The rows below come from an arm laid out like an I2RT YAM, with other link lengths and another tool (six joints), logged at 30 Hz.
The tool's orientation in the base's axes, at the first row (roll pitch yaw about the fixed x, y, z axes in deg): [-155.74, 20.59, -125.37]
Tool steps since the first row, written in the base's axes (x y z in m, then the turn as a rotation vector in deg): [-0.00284, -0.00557, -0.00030, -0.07, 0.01, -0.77]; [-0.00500, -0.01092, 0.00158, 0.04, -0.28, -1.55]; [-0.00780, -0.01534, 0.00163, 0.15, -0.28, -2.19]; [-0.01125, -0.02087, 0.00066, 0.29, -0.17, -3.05]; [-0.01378, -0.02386, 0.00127, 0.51, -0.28, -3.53]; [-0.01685, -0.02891, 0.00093, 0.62, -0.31, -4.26]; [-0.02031, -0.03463, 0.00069, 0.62, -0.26, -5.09]
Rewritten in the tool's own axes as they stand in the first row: [0.00590, -0.00161, -0.00135, 0.30, 0.35, 0.62]; [0.01049, -0.00436, -0.00421, 0.74, 0.39, 1.34]; [0.01536, -0.00538, -0.00581, 0.90, 0.56, 1.94]; [0.02179, -0.00630, -0.00691, 1.05, 0.87, 2.75]; [0.02523, -0.00680, -0.00882, 1.18, 0.84, 3.27]; [0.03087, -0.00790, -0.01025, 1.40, 1.03, 3.95]; [0.03720, -0.00922, -0.01198, 1.65, 1.38, 4.66]
